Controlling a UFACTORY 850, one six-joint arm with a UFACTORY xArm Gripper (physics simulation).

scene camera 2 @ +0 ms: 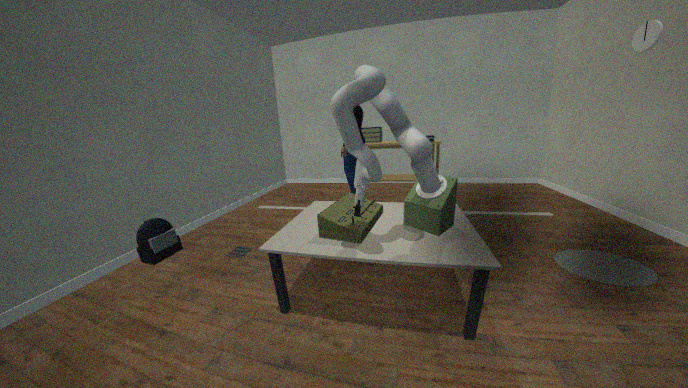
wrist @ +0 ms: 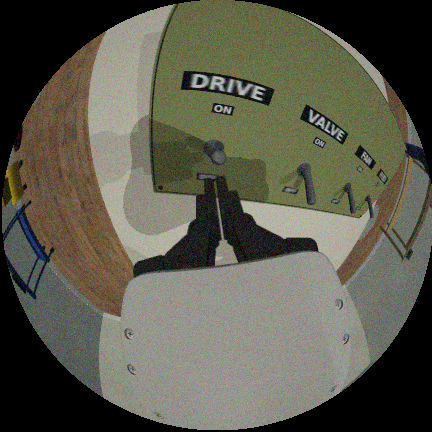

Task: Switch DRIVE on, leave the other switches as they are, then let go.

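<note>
The green switch box (scene camera 2: 336, 230) (wrist: 280, 65) stands on the table with labelled levers. The DRIVE lever (wrist: 215, 152) looks short and foreshortened in the wrist view, standing out from the panel below its ON label (wrist: 223, 109). Its exact tilt is hard to tell. The VALVE lever (wrist: 307, 185), the FAN lever (wrist: 350, 199) and a further lever (wrist: 369, 206) slant to their lower, OFF side. My gripper (scene camera 2: 357, 214) (wrist: 215, 191) is shut and empty. Its tips are just below the DRIVE lever's end in the wrist view, partly hiding the lower label; contact cannot be told.
The arm's green base block (scene camera 2: 424, 217) stands on the table (scene camera 2: 390, 252) to the right of the switch box. Behind the table are a wooden bench (scene camera 2: 390, 145) and a person (scene camera 2: 349, 170), partly hidden by the arm. A black object (scene camera 2: 156, 237) shows at the left.
</note>
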